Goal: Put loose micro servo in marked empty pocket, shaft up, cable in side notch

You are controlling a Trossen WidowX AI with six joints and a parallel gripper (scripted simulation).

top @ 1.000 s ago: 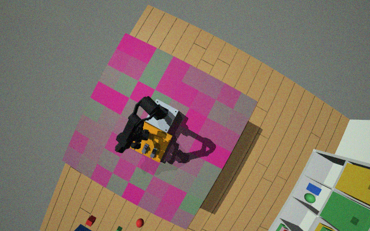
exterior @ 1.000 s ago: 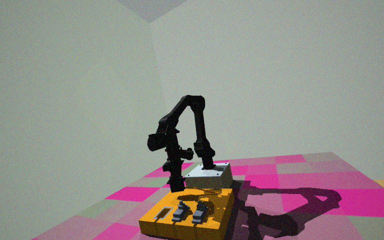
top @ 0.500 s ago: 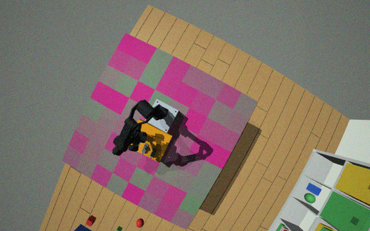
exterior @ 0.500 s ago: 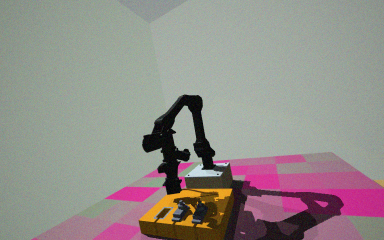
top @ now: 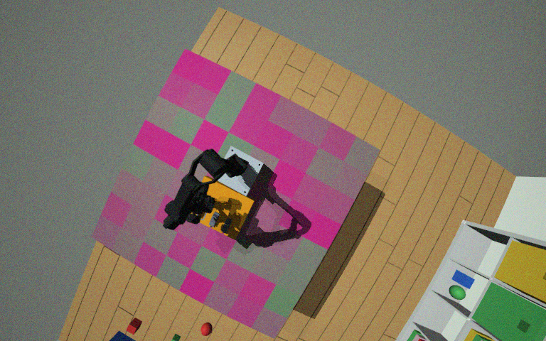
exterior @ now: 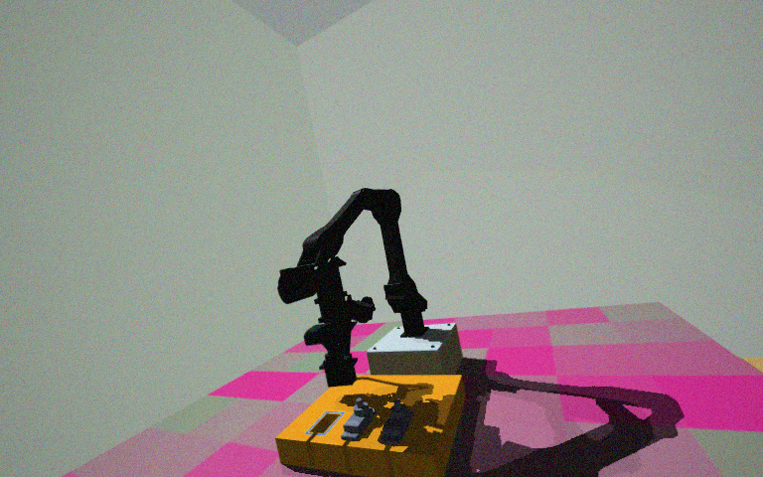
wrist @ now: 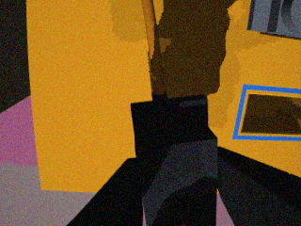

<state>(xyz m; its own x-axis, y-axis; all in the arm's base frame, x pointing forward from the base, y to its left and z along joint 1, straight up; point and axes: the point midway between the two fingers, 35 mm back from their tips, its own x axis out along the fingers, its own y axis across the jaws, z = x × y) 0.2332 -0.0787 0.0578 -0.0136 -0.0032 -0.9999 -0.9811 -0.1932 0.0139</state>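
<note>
The orange deck is 1 cm behind my gripper tip, 7 cm to the left of it and 10 cm below it.
</note>
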